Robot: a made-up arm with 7 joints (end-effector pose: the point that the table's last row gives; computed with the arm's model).
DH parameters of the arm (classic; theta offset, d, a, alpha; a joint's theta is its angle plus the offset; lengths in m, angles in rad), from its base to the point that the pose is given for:
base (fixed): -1.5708 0.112 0 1.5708
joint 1: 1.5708 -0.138 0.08 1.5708
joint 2: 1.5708 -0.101 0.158 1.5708
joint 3: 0 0.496 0.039 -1.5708
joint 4: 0 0.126 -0.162 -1.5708
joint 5: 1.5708 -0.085 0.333 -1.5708
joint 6: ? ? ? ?
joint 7: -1.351 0 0.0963 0
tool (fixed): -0.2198 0.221 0 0
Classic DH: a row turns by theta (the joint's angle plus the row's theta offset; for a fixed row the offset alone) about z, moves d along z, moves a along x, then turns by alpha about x.
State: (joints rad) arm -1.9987 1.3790 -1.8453 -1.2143 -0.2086 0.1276 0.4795
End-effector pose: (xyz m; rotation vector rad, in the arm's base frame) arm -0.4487 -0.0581 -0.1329 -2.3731 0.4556 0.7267
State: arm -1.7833 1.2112 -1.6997 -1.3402 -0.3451 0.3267 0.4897
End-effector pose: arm -0.4257 -0.1858 -0.1033 -2.5224 0.6101 0.5336
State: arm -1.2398 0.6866 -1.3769 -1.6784 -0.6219 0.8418 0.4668
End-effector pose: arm -0.2655 -0.3907 0.1192 -2.7057 0.1561 0.1041
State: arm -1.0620 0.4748 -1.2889 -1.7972 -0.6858 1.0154 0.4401
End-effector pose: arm -0.1977 -0.4007 0.2288 -2.6638 -0.1927 0.1968
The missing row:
joint 6: 0 -0.151 -0.021 -1.5708
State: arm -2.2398 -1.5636 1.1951 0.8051 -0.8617 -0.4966 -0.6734
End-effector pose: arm 0.7229 -0.2139 -0.3444 -3.0192 0.5657 -0.5489
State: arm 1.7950 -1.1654 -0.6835 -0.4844 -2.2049 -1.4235 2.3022
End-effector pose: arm 0.4629 0.9900 0.2055 -0.5967 -2.1905 -1.8932
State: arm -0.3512 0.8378 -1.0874 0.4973 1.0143 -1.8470 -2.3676
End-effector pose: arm -0.2835 -0.3767 0.9326 1.1037 -0.4856 1.7348
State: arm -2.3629 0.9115 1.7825 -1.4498 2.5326 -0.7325 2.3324
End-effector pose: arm 0.3403 -0.4276 0.3122 0.9932 0.2396 0.6127
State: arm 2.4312 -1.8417 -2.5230 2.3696 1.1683 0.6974 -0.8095
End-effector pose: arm 0.6098 -0.3690 0.0490 -2.5234 -0.2927 1.6305
